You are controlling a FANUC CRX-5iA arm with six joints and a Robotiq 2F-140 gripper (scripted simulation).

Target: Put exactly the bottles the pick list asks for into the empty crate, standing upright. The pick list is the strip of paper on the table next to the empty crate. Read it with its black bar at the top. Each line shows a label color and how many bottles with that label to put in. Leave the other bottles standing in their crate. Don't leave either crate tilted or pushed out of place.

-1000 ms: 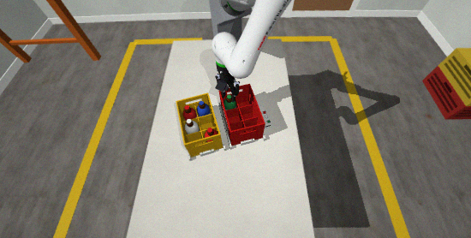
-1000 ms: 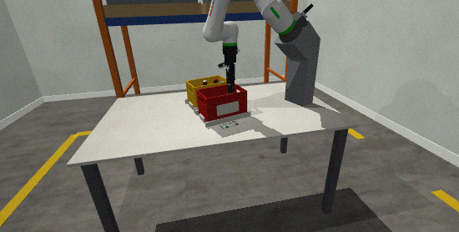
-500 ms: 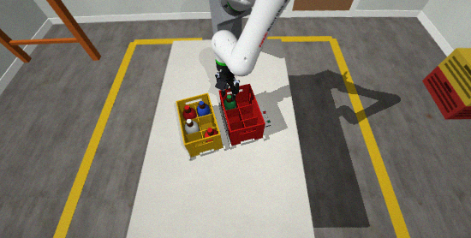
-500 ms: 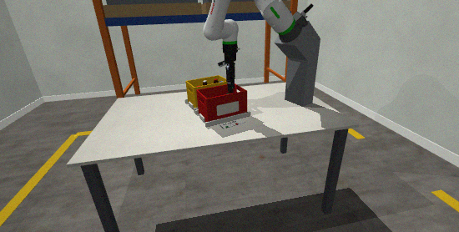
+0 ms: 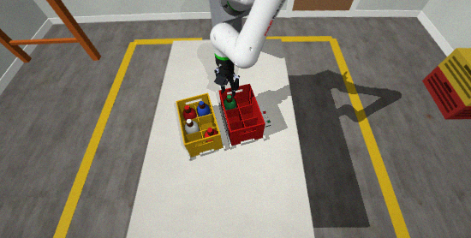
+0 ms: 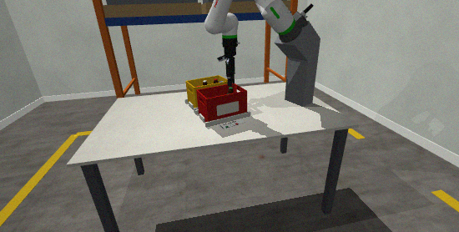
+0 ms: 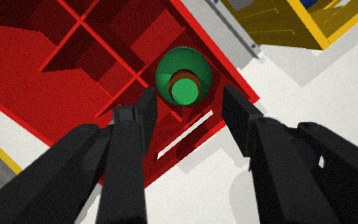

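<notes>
The white-capped bottle lies 21 cm ahead of my hand, 15 cm to the right of it and 13 cm below it. From my hand the other things lie so: green-label bottle: 13 cm below; red crate: 6 cm ahead, 9 cm to the left, 13 cm below; blue-labelled bottle: 9 cm ahead, 13 cm to the right, 13 cm below.
</notes>
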